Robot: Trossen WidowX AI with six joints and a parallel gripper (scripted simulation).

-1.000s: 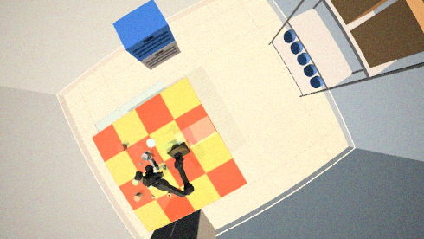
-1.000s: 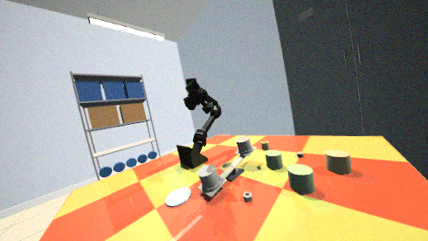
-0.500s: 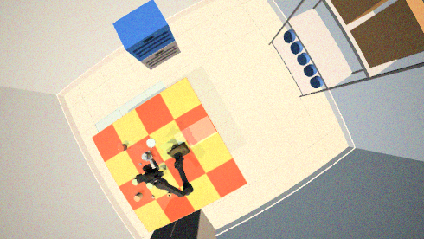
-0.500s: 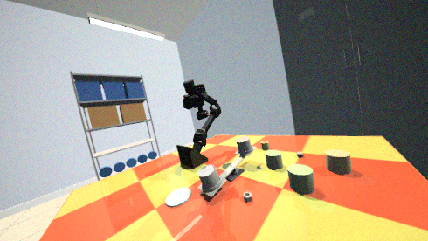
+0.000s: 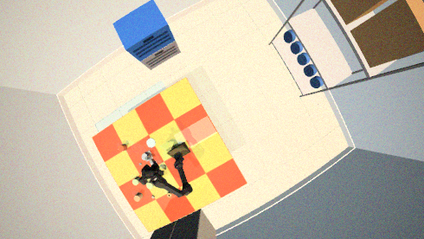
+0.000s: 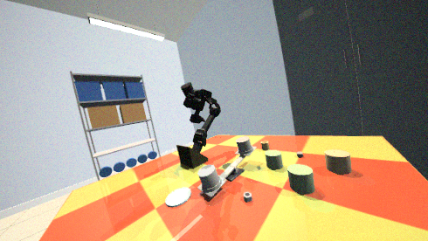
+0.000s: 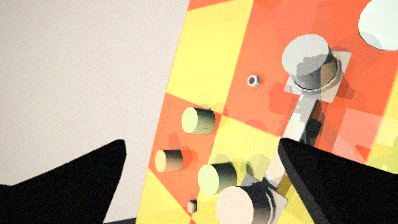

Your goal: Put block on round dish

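Right now my gripper tip is 5 cm short of the cup, 14 cm to the left of it and 24 cm above it. The rest, counted from my gripper tip: balance beam: 8 cm ahead, 1 cm to the left, 28 cm below; then nut: 20 cm ahead, 9 cm to the right, 30 cm below; then pale green block: 6 cm ahead, 12 cm to the right, 26 cm below.
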